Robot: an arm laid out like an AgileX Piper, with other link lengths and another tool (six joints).
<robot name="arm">
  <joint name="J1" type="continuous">
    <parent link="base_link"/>
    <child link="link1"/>
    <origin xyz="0 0 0.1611"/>
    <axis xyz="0 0 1"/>
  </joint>
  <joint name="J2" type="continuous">
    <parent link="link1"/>
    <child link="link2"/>
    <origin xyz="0 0 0" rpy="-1.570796 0 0"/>
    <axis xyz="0 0 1"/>
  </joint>
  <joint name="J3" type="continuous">
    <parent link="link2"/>
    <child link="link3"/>
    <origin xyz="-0.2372 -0.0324 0"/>
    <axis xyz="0 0 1"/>
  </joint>
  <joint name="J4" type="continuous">
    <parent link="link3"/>
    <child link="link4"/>
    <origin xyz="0.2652 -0.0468 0" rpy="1.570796 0 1.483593"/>
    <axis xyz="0 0 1"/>
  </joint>
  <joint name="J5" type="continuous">
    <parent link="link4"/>
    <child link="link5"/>
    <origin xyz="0 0 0" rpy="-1.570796 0 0"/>
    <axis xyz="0 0 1"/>
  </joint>
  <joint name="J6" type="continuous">
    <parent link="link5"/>
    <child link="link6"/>
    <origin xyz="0 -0.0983 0" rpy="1.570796 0 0"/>
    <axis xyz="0 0 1"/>
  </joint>
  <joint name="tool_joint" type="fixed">
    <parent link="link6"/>
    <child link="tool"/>
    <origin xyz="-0.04 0.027 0.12" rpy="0.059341 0 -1.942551"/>
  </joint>
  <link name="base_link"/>
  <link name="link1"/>
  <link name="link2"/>
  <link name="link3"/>
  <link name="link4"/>
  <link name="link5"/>
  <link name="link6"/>
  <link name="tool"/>
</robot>
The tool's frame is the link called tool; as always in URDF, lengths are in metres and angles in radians. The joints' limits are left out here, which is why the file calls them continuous.
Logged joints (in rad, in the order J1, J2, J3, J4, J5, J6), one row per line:
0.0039 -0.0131 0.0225 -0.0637 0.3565 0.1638
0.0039 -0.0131 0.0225 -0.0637 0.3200 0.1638
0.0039 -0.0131 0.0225 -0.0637 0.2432 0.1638
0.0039 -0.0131 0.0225 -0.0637 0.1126 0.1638
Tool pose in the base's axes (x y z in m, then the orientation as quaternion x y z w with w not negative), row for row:
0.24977 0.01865 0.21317 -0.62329 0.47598 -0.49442 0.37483
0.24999 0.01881 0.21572 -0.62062 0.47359 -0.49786 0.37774
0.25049 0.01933 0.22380 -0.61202 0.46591 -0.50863 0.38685
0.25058 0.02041 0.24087 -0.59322 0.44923 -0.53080 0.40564
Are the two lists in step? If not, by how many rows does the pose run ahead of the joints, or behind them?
The pose runs 1 row behind the joints: the pose in row i belongs to the joints in row i - 1.
